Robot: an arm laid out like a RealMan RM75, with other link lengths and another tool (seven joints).
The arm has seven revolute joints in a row. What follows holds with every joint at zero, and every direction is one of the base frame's. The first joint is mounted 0.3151 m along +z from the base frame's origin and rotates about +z. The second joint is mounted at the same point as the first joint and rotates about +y. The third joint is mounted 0.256 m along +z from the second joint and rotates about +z. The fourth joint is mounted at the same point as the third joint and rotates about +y. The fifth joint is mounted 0.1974 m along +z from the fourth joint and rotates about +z. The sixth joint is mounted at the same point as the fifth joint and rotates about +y. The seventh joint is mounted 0.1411 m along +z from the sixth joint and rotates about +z. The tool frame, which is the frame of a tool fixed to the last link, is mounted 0.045 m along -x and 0.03 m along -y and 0.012 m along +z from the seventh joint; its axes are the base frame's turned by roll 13.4, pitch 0 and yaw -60.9 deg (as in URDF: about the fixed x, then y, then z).
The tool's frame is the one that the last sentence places.
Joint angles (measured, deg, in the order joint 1, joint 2, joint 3, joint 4, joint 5, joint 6, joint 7), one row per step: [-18.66, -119.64, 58.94, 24.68, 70.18, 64.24, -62.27]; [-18.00, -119.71, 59.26, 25.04, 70.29, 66.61, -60.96]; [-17.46, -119.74, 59.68, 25.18, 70.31, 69.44, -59.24]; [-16.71, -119.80, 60.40, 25.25, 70.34, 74.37, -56.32]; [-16.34, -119.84, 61.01, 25.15, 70.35, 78.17, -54.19]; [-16.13, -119.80, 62.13, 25.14, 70.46, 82.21, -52.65]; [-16.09, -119.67, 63.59, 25.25, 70.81, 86.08, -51.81]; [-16.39, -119.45, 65.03, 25.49, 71.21, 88.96, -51.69]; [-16.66, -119.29, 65.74, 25.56, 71.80, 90.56, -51.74]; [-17.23, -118.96, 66.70, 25.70, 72.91, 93.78, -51.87]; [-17.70, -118.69, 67.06, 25.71, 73.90, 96.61, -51.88]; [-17.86, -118.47, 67.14, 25.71, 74.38, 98.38, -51.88]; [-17.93, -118.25, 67.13, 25.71, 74.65, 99.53, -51.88]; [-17.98, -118.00, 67.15, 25.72, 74.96, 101.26, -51.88]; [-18.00, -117.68, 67.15, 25.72, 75.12, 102.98, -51.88]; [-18.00, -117.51, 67.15, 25.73, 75.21, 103.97, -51.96]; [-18.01, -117.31, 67.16, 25.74, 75.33, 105.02, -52.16]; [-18.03, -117.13, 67.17, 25.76, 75.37, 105.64, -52.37]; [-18.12, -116.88, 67.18, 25.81, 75.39, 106.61, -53.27]
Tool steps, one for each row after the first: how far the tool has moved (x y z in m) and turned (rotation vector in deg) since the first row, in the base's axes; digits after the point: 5 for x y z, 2 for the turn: [0.00404, -0.00325, -0.00041, -0.16, -0.04, -2.49]; [0.00951, -0.00652, -0.00116, -0.34, -0.11, -5.57]; [0.01989, -0.01224, -0.00269, -0.58, -0.50, -10.93]; [0.02882, -0.01654, -0.00411, -0.77, -1.05, -15.09]; [0.03971, -0.02151, -0.00638, -1.58, -2.05, -19.58]; [0.05097, -0.02707, -0.00921, -3.06, -3.28, -23.98]; [0.06082, -0.03064, -0.01145, -4.79, -4.34, -27.57]; [0.06591, -0.03309, -0.01302, -6.11, -4.85, -29.57]; [0.07534, -0.03753, -0.01445, -8.36, -6.00, -33.31]; [0.08239, -0.04148, -0.01447, -9.97, -7.06, -36.27]; [0.08573, -0.04417, -0.01343, -10.72, -7.76, -37.87]; [0.08729, -0.04582, -0.01201, -11.13, -8.17, -38.84]; [0.08986, -0.04863, -0.01022, -11.68, -8.91, -40.24]; [0.09198, -0.05124, -0.00764, -12.08, -9.64, -41.55]; [0.09319, -0.05289, -0.00624, -12.36, -10.12, -42.25]; [0.09437, -0.05475, -0.00474, -12.77, -10.67, -42.93]; [0.09487, -0.05569, -0.00345, -13.04, -10.99, -43.30]; [0.09605, -0.05728, -0.00176, -13.77, -11.83, -43.59]
